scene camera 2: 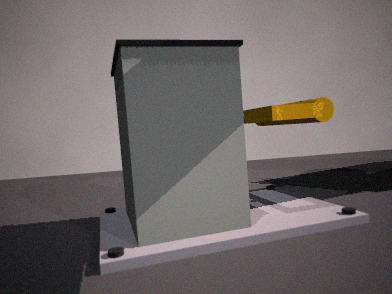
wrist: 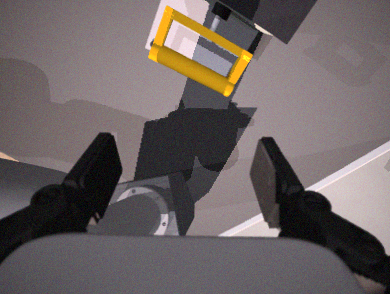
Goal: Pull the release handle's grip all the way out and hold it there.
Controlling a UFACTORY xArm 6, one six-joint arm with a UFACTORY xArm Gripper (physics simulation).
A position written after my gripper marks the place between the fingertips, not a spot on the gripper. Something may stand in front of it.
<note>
I see my gripper (wrist: 186,154) and a pale base plate (scene camera 2: 276,214).
</note>
